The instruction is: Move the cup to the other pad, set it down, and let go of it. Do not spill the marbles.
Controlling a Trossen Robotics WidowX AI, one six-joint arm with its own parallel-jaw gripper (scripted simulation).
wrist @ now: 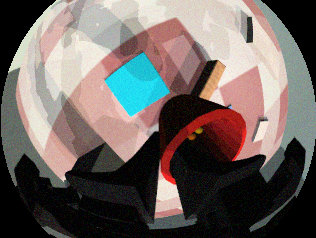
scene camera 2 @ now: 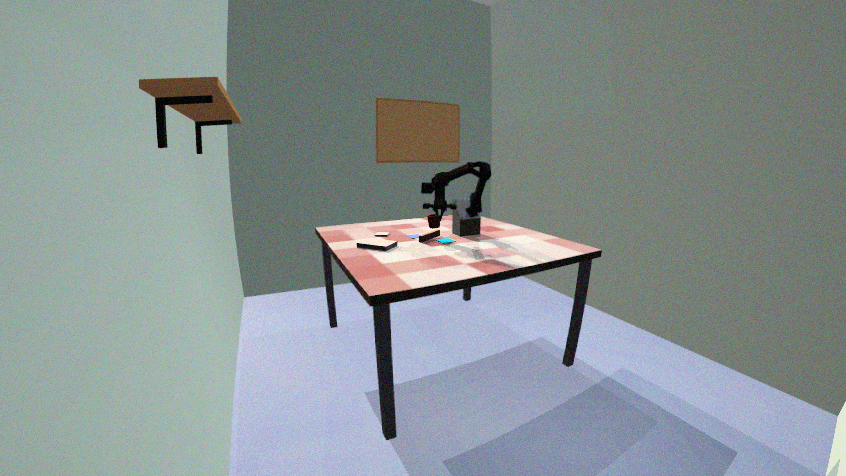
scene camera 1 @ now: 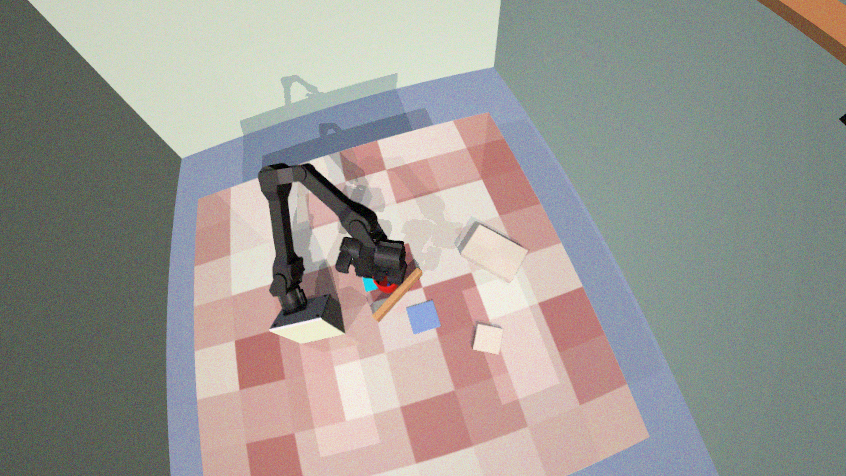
Scene:
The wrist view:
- my gripper: 162,135
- wooden bar: 212,72
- cyan pad: 136,84
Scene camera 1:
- my gripper: 376,277
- large pale block: 490,251

